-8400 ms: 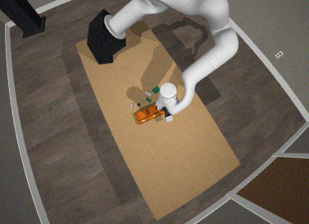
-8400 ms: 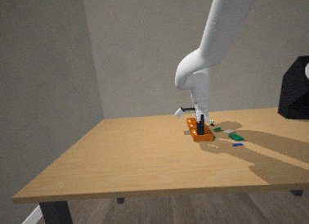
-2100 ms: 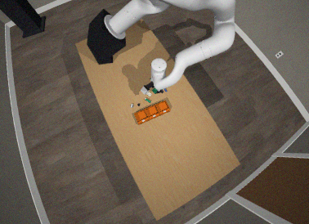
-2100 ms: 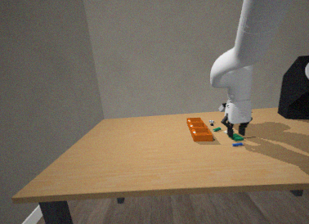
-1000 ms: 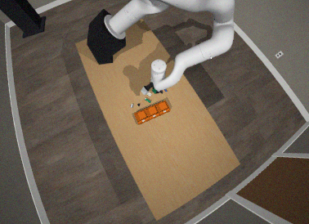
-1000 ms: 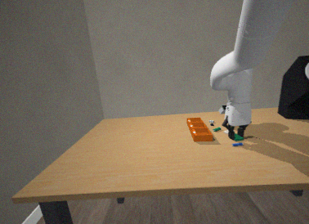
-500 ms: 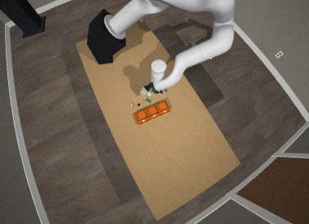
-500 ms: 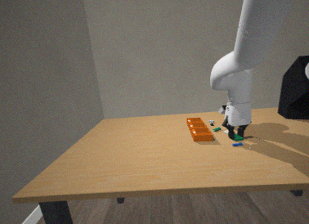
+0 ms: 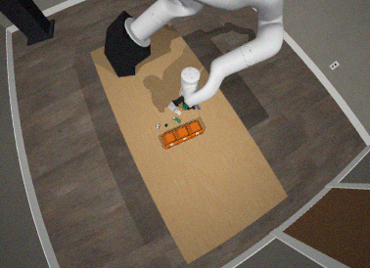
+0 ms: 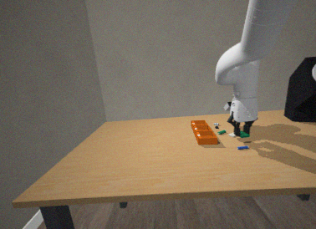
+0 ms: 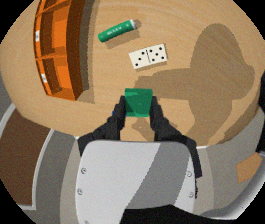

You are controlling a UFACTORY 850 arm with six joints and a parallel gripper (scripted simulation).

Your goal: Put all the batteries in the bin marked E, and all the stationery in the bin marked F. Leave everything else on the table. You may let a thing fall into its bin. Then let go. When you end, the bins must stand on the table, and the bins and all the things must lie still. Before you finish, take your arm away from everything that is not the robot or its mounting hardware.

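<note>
Now: hand 17 cm short of the orange bin tray, 8 cm to the left of it and 4 cm above it. Round my hand: green block (2 cm below); blue piece (7 cm to the left, 5 cm below, 1 cm ahead); white piece (7 cm to the right, 5 cm below, 1 cm ahead).
</note>
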